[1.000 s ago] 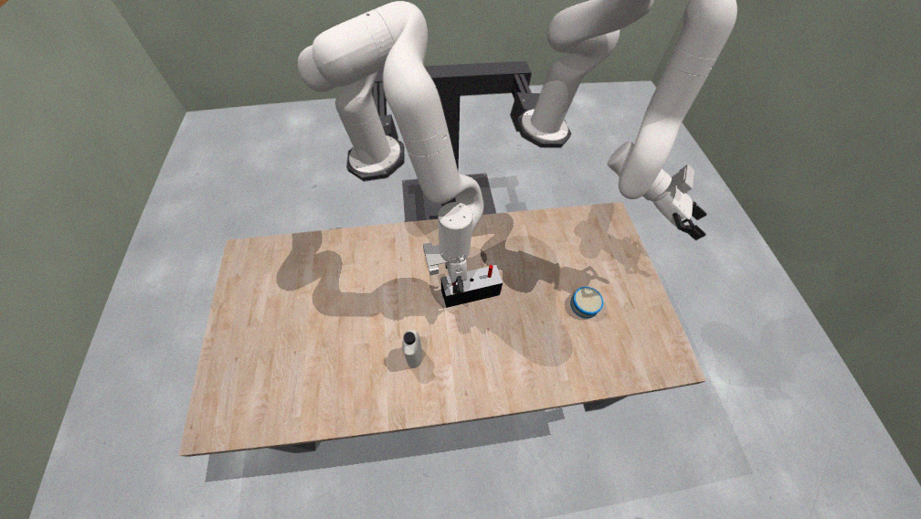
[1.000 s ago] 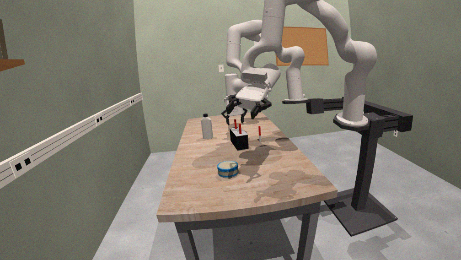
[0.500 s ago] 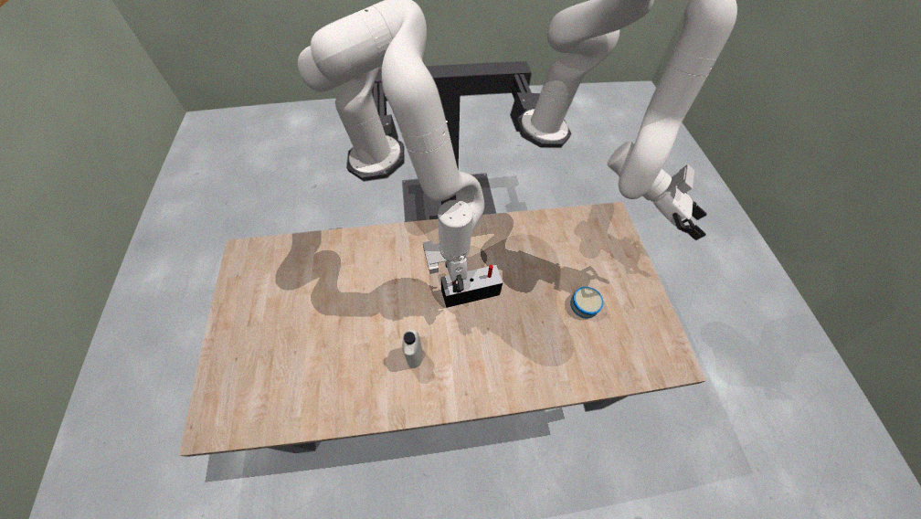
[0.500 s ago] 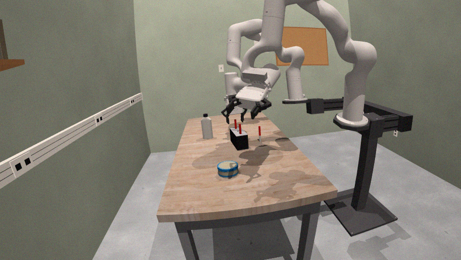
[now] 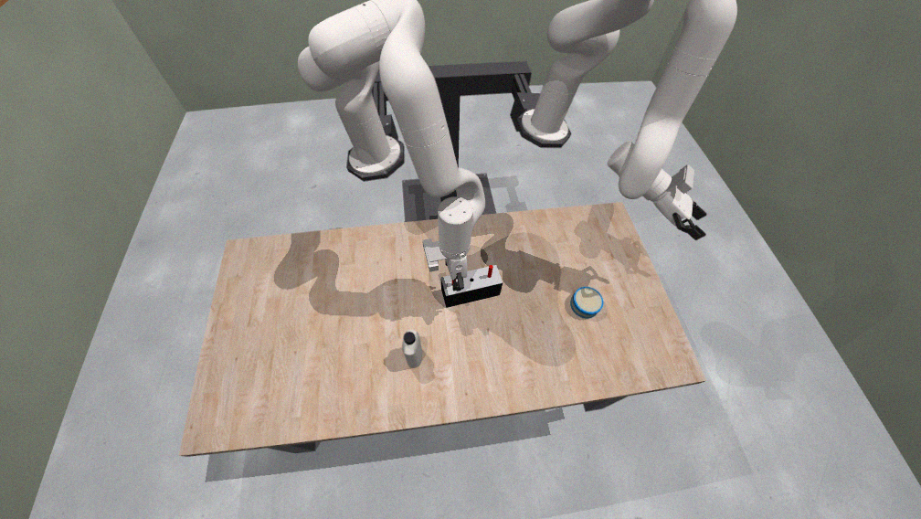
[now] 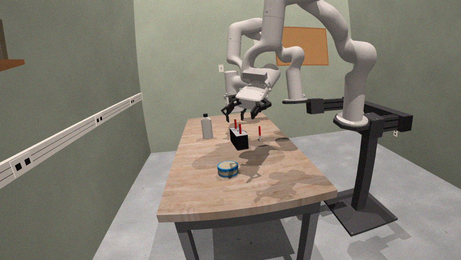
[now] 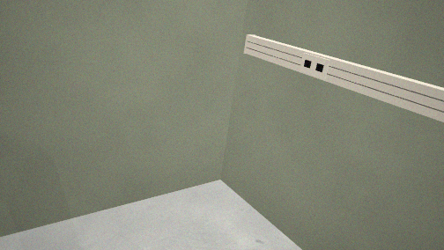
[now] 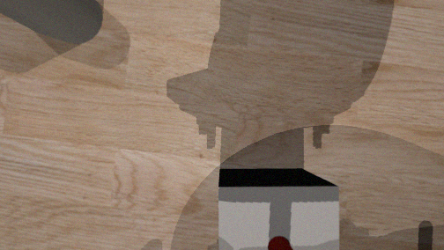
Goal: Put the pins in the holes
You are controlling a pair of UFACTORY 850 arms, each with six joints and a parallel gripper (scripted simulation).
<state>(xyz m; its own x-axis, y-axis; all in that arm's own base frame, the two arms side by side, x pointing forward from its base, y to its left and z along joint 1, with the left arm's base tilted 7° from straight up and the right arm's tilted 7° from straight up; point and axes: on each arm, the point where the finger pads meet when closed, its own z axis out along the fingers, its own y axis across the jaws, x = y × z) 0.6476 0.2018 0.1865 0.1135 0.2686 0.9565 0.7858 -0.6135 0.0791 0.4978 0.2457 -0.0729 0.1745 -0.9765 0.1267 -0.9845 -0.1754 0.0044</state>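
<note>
Right now the black block is 10 cm below my right hand and 6 cm to the left of it. Also, from my right hand: round blue-rimmed tin 42 cm to the left, 15 cm ahead, 13 cm below; then grey bottle 17 cm to the right, 17 cm ahead, 3 cm below.
</note>
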